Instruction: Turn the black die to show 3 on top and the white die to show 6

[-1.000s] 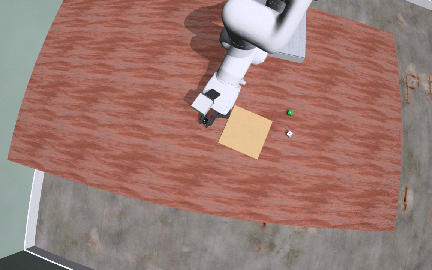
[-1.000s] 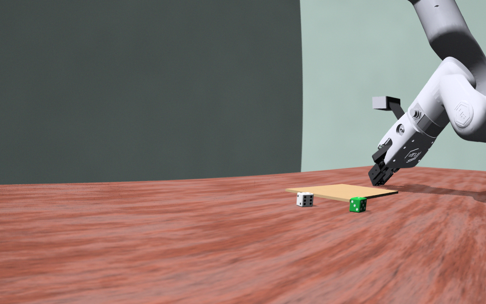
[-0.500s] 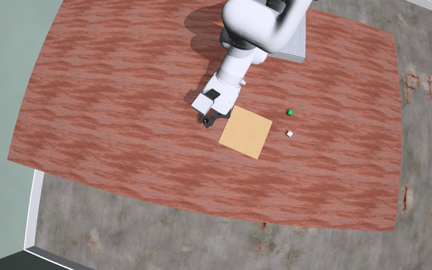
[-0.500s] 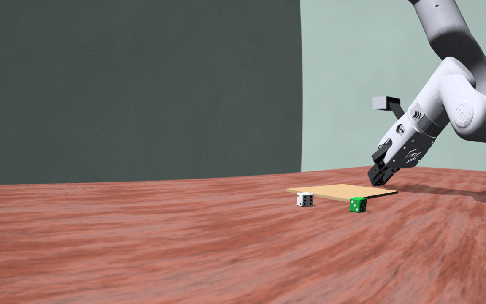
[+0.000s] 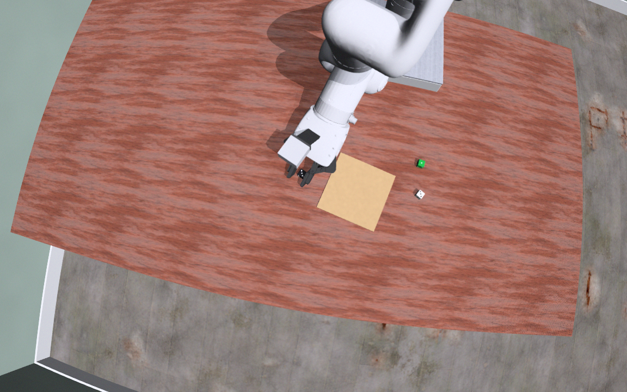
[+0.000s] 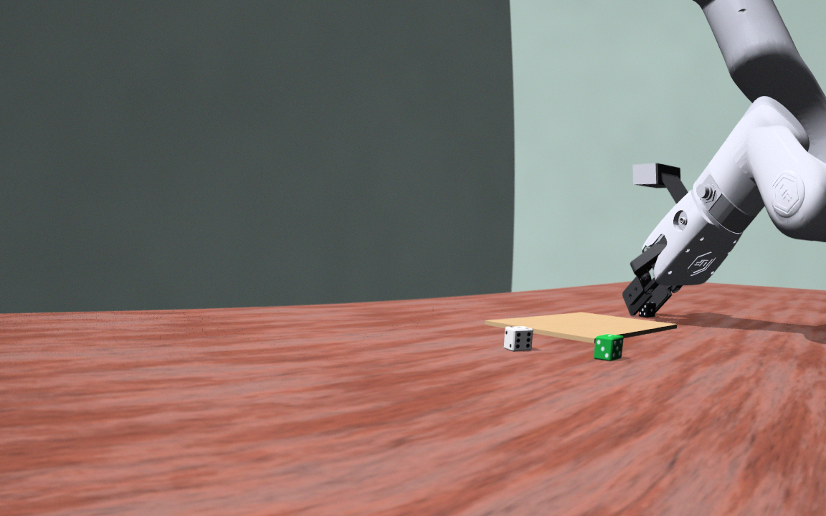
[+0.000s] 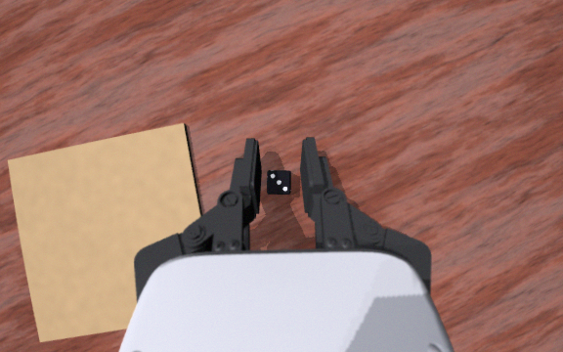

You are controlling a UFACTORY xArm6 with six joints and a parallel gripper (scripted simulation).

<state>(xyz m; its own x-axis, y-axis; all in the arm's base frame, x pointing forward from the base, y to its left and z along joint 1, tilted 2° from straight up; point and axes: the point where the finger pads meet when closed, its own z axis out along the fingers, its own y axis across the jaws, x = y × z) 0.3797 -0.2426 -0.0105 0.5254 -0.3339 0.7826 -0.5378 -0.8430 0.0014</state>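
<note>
Now: the black die 2 cm below my hand. Also, from my hand: green die: 28 cm to the left, 3 cm behind, 2 cm below; then white die: 28 cm to the left, 4 cm ahead, 2 cm below; then tan mat: 13 cm to the left, 3 cm ahead, 2 cm below.
</note>
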